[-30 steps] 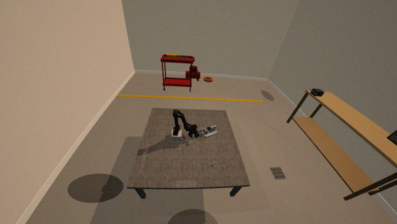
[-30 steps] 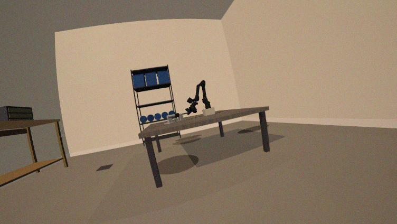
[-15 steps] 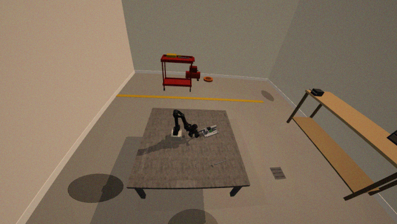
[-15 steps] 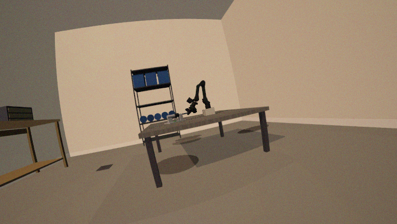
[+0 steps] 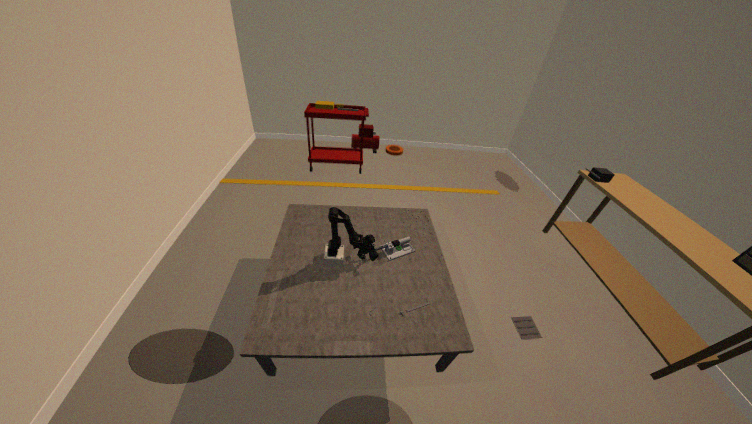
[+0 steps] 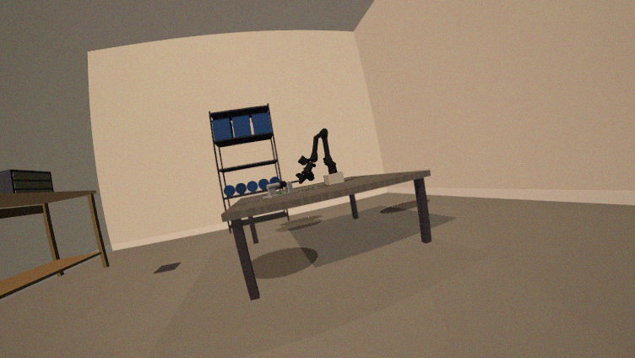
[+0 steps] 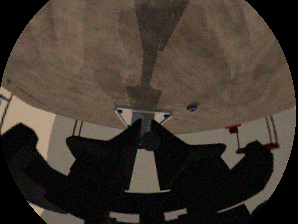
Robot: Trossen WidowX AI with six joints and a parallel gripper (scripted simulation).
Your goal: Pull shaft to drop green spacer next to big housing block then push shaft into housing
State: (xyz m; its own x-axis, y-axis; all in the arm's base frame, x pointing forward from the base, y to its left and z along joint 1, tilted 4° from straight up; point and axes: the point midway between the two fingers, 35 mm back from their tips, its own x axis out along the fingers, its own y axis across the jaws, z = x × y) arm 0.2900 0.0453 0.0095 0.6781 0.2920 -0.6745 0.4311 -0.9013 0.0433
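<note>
The shaft is 60 mm ahead of my gripper tip, 30 mm to the left of it and 20 mm above it. The rest, counted from my gripper tip: small grey object (10 mm behind, 110 mm to the left, 50 mm below); then green spacer (180 mm ahead, 90 mm to the left, 40 mm below).
</note>
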